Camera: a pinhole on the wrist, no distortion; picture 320 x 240 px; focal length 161.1 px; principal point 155.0 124.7 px. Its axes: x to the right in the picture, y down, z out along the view. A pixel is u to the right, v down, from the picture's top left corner.
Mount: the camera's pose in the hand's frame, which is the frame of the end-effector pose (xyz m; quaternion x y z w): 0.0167 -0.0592 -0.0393 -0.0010 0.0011 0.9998 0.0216
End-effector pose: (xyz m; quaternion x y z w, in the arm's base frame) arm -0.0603 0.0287 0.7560 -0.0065 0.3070 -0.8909 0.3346
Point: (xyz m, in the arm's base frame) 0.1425 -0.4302 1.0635
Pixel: 146 47
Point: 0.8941 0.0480 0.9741
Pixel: outside the picture
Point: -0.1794 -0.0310 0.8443
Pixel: 24 154
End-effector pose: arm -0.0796 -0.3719 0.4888 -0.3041 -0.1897 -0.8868 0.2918
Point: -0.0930 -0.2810 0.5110
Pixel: 204 152
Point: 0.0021 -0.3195 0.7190
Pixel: 122 60
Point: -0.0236 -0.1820 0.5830
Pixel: 201 151
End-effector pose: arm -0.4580 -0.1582 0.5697 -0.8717 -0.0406 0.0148 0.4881
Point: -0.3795 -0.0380 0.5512
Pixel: 77 103
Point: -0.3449 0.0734 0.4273
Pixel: 96 87
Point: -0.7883 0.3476 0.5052
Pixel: 246 180
